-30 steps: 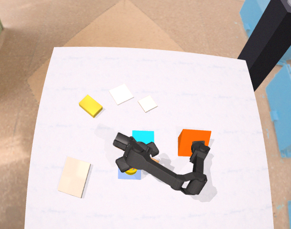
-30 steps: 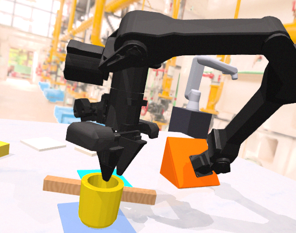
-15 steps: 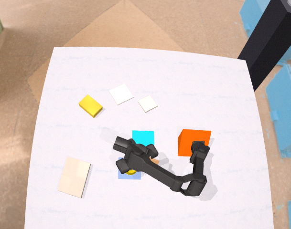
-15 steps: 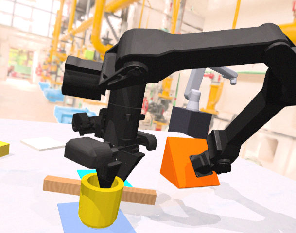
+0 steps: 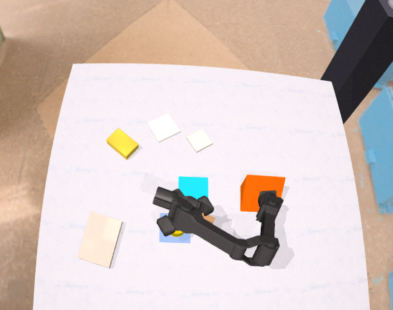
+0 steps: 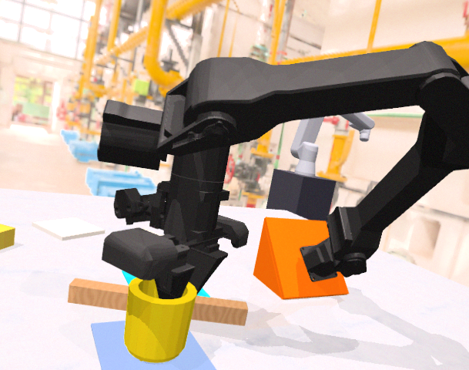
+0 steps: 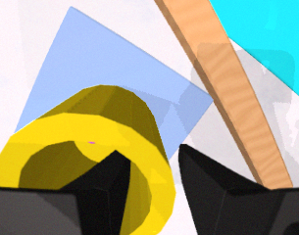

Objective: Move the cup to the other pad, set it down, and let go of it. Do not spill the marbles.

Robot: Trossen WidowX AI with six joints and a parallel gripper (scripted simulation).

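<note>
Right now the yellow cup is 20 mm ahead of my gripper tip and 10 mm to the left of it. Round my gripper tip: cyan pad 130 mm to the right, 40 mm below, 40 mm behind; then wooden bar 60 mm to the right, 30 mm below, 10 mm behind.
</note>
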